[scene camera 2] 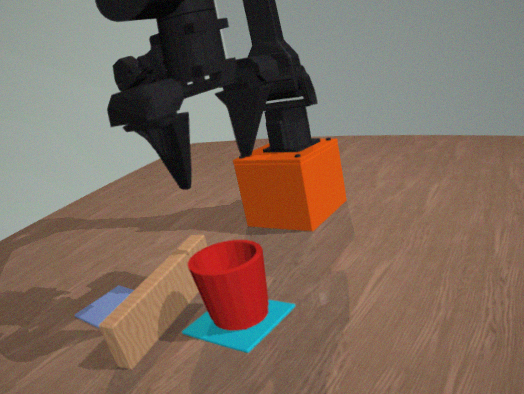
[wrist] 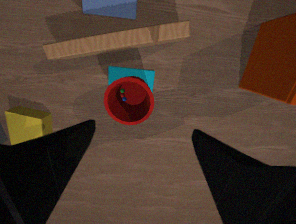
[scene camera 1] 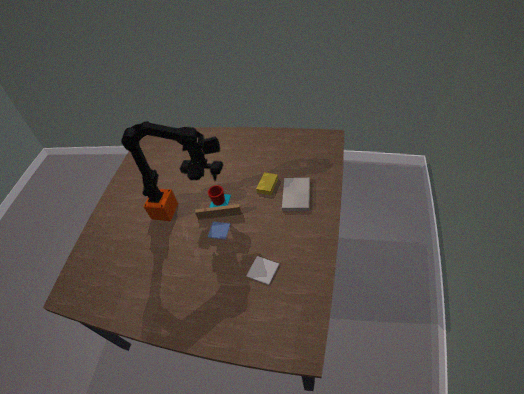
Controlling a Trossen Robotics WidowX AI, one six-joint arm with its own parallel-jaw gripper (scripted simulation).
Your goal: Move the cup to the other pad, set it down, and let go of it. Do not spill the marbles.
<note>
My gripper (scene camera 2: pixel 218 171) is open, with nothing in its grasp. Also in view: a red cup (scene camera 2: pixel 230 276), a white slab (scene camera 1: pixel 296 193), a yellow block (wrist: pixel 30 123), a wooden wall (scene camera 2: pixel 132 328) and a blue pad (scene camera 2: pixel 96 312).
The red cup shows as well in the wrist view (wrist: pixel 139 105). My gripper is seen too in the wrist view (wrist: pixel 145 129). The wooden wall also shows in the wrist view (wrist: pixel 170 32). Scene camera 2 does not show the white slab: it is out of frame. Scene camera 2 misses the yellow block: it is out of frame.
</note>
